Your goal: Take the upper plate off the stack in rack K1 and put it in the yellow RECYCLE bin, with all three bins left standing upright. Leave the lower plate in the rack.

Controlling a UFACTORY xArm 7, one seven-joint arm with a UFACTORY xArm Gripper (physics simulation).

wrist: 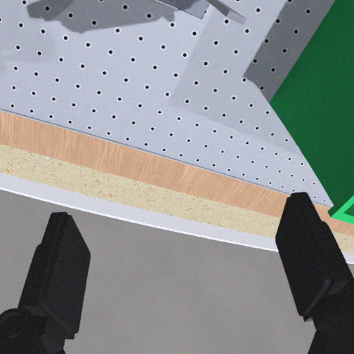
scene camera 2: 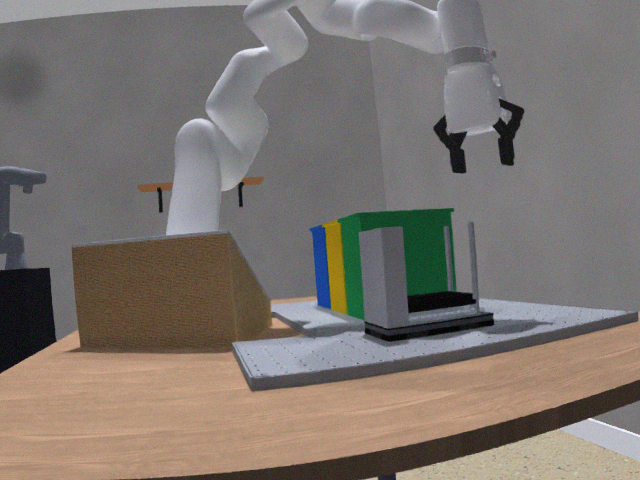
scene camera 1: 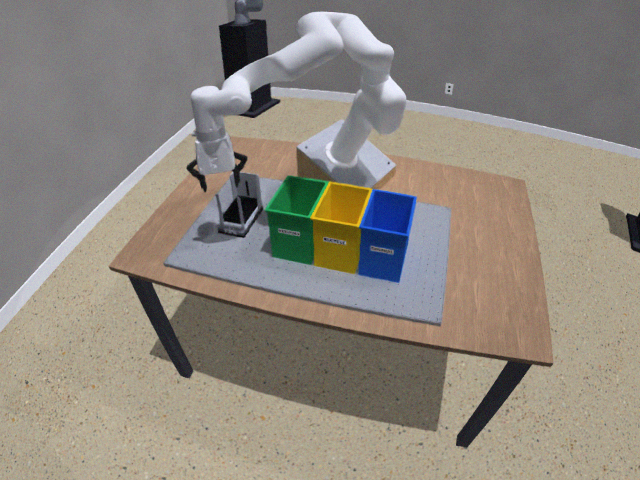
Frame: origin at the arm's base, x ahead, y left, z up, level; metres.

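Where they show: gripper, between the fingertips: [scene camera 2: 483, 169] [scene camera 1: 221, 186]; arm's base, origin of its link: [scene camera 2: 188, 269] [scene camera 1: 340, 155].
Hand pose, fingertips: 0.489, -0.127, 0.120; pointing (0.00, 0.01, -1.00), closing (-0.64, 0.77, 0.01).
Observation:
Each offset is from my fingertips to the top centre of the thing, as dx, dy, dz. Level surfaces: height alone.
Rack K1 @(-0.119, -0.058, -0.085) [scene camera 1: 253, 181] [scene camera 2: 382, 279], with a grey slotted wall and thin posts, stands left of the bins in scene camera 1. The black plates [scene camera 1: 240, 209] [scene camera 2: 442, 299] lie low in the rack; I cannot tell upper from lower. My gripper [scene camera 1: 220, 186] [scene camera 2: 483, 167] [wrist: 180, 225] is open and empty, above the rack's post side, higher than the post tops. The yellow RECYCLE bin @(-0.146, +0.306, -0.048) [scene camera 1: 336, 255] [scene camera 2: 337, 268] stands upright between the upright green bin @(-0.119, +0.178, -0.048) [scene camera 1: 292, 245] [scene camera 2: 428, 253] [wrist: 312, 100] and blue bin @(-0.173, +0.434, -0.048) [scene camera 1: 382, 263] [scene camera 2: 320, 268]. The plates do not show in the wrist view.
The rack and bins stand on a grey perforated board @(dz -0.228) [scene camera 1: 217, 258] [scene camera 2: 310, 361] [wrist: 115, 65] on the wooden table @(dz -0.241) [scene camera 1: 496, 289] [scene camera 2: 129, 413]. The green bin is the bin nearest the rack. The arm's base block [scene camera 2: 155, 294] stands behind the bins in scene camera 1.

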